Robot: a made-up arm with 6 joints. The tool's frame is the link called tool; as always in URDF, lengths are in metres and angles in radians. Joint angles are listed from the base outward.
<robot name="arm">
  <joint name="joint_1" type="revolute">
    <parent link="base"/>
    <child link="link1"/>
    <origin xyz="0 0 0.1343" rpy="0 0 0"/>
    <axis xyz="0 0 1"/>
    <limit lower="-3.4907" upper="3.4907"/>
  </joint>
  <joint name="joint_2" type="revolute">
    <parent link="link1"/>
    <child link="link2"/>
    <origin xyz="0 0 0" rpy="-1.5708 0 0"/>
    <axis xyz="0 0 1"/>
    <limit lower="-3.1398" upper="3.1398"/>
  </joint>
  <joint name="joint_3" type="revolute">
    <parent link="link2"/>
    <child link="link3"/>
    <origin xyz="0 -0.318 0" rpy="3.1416 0 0"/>
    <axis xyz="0 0 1"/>
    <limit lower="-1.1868" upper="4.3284"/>
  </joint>
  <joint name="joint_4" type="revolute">
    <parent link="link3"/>
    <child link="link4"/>
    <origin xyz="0 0 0" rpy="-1.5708 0 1.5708"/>
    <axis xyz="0 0 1"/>
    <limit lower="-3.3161" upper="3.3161"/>
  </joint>
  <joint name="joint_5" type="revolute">
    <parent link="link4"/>
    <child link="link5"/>
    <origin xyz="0 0 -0.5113" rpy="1.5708 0 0"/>
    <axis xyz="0 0 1"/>
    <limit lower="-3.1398" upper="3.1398"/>
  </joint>
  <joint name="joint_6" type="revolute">
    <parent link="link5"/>
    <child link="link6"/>
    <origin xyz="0 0 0.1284" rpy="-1.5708 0 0"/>
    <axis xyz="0 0 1"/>
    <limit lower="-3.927" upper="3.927"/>
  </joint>
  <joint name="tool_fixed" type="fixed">
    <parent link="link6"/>
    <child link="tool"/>
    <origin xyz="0 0 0" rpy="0 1.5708 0"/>
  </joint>
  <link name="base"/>
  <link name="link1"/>
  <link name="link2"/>
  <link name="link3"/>
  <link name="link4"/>
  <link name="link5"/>
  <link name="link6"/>
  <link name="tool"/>
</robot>
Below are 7 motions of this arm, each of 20 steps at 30 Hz.
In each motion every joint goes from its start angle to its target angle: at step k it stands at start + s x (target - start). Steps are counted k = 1, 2, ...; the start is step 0. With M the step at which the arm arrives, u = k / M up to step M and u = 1 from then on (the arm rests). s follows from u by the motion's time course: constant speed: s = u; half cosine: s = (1 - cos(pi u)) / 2; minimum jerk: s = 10 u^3 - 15 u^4 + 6 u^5.
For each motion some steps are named. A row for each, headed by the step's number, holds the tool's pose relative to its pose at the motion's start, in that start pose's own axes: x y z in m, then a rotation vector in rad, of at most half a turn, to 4 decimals.
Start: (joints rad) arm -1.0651 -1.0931 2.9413 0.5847 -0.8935 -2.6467
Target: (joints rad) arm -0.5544 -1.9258 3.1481 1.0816 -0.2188 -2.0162
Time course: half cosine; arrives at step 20
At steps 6, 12, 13, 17, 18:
6: -0.0662 0.1332 -0.0107 -0.1309 0.0975 0.3661
12: -0.2983 0.3241 -0.0264 -0.5202 0.0972 1.1991
13: -0.3425 0.3392 -0.0294 -0.5910 0.0696 1.3343
17: -0.4778 0.3560 -0.0404 -0.8073 -0.0610 1.7373
18: -0.4962 0.3550 -0.0421 -0.8368 -0.0846 1.7919

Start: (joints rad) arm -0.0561 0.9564 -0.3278 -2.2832 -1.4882 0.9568
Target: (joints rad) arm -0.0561 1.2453 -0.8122 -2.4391 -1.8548 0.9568
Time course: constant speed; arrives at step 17
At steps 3, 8, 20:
3: -0.0383 -0.0286 -0.0389 0.1033 -0.0332 -0.0084
8: -0.1001 -0.0588 -0.1109 0.2657 -0.1040 -0.0202
20: -0.1959 -0.0576 -0.2509 0.5210 -0.2745 -0.0428

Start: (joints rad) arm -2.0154 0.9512 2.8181 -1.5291 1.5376 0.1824
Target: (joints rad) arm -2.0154 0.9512 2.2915 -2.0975 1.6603 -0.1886
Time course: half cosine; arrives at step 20
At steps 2, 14, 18, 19, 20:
2: -0.0021 -0.0067 0.0004 -0.0034 0.0000 -0.0145
14: -0.0672 -0.1976 0.0547 -0.1326 -0.1549 -0.4413
18: -0.0814 -0.2352 0.0769 -0.1692 -0.2324 -0.5242
19: -0.0828 -0.2389 0.0793 -0.1730 -0.2409 -0.5320
20: -0.0833 -0.2401 0.0801 -0.1743 -0.2438 -0.5346

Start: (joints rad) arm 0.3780 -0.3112 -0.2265 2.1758 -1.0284 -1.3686
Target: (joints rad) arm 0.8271 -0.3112 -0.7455 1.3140 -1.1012 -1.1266
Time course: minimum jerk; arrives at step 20
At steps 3, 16, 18, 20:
3: -0.0040 0.0036 -0.0024 0.0018 0.0192 0.0200
16: -0.1810 0.1055 -0.1294 -0.2101 0.6354 0.6880
18: -0.1923 0.1086 -0.1390 -0.2354 0.6650 0.7198
20: -0.1943 0.1090 -0.1407 -0.2399 0.6701 0.7253

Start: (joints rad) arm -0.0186 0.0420 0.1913 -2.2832 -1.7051 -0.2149
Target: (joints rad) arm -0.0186 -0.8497 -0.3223 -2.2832 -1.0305 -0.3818
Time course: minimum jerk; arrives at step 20
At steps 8, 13, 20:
8: 0.0539 0.0331 -0.0841 -0.0379 -0.1322 0.0300
13: 0.1038 0.0465 -0.2063 -0.0913 -0.3044 0.1152
20: 0.1176 0.0398 -0.2668 -0.1173 -0.3860 0.1792

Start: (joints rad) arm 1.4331 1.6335 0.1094 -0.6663 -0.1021 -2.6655
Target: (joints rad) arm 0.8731 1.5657 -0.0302 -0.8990 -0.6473 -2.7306
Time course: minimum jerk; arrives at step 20
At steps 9, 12, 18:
9: -0.0114 0.0516 0.0424 0.3474 -0.1926 -0.1455
12: -0.0190 0.0772 0.0755 0.5772 -0.3025 -0.2778
18: -0.0274 0.0968 0.1146 0.8246 -0.4025 -0.4571

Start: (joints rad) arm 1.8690 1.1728 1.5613 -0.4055 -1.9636 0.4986
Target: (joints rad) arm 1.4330 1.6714 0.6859 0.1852 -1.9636 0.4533
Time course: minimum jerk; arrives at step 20
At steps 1, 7, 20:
1: 0.0007 -0.0007 -0.0002 0.0014 0.0013 0.0003
7: 0.1367 -0.1310 -0.0743 0.2582 0.2734 0.0659
20: 0.5807 -0.2423 -0.5091 0.7262 1.2010 0.5150

